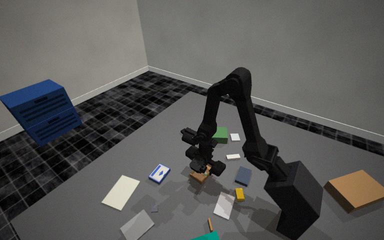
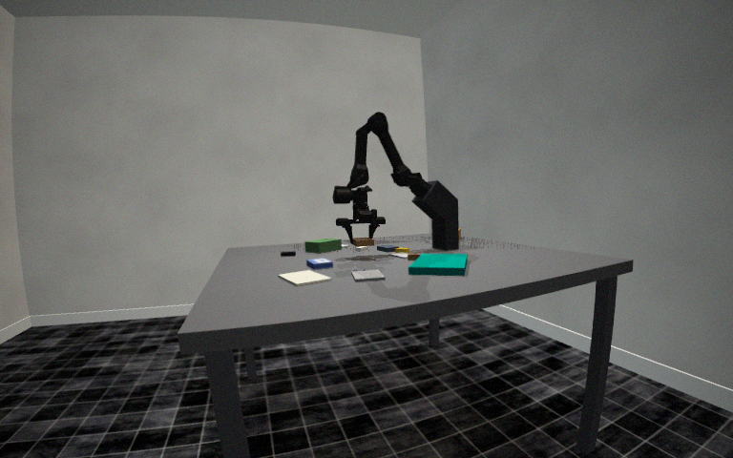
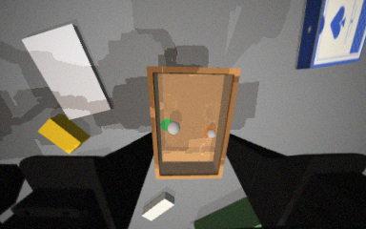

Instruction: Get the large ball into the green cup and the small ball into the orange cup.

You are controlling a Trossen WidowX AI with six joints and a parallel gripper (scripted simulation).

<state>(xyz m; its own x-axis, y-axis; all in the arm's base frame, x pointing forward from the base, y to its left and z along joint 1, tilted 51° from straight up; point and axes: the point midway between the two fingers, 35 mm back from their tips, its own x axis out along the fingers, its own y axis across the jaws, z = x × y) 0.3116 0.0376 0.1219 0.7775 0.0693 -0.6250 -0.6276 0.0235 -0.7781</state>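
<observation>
Right now the wooden puzzle is 1 cm to the left of my hand and 3 cm below it. The rest, counted from my hand: slate-blue block: 14 cm behind, 13 cm to the right, 8 cm below; then yellow block: 18 cm behind, 3 cm to the right, 8 cm below; then white sheet: 16 cm behind, 5 cm to the left, 9 cm below.
</observation>
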